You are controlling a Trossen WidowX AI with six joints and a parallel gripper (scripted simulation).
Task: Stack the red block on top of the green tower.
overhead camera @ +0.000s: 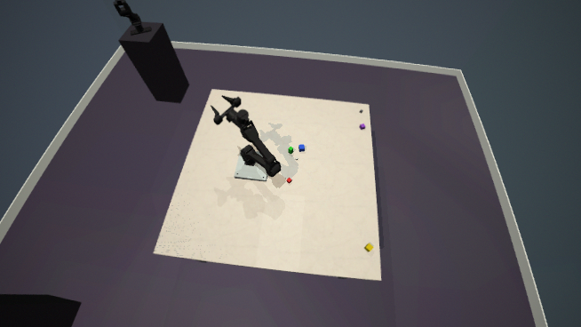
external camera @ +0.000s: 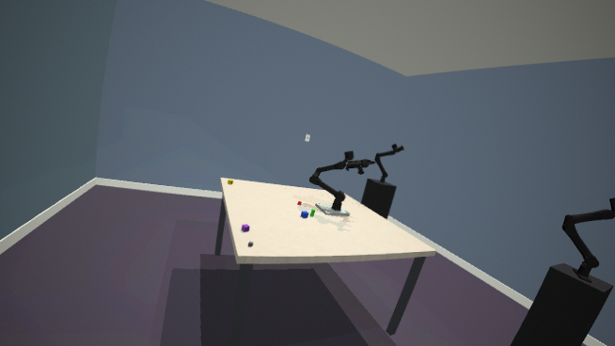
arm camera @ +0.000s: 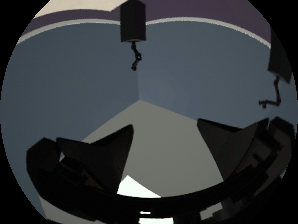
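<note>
Right now my gripper tip is 44 cm short of the red block, 22 cm to the left of it and 44 cm above it. Also, from my gripper tip: purple block: 93 cm ahead, 30 cm to the left, 44 cm below; blue block: 49 cm ahead, 4 cm to the left, 44 cm below; small dark block: 93 cm ahead, 46 cm to the left, 45 cm below.
</note>
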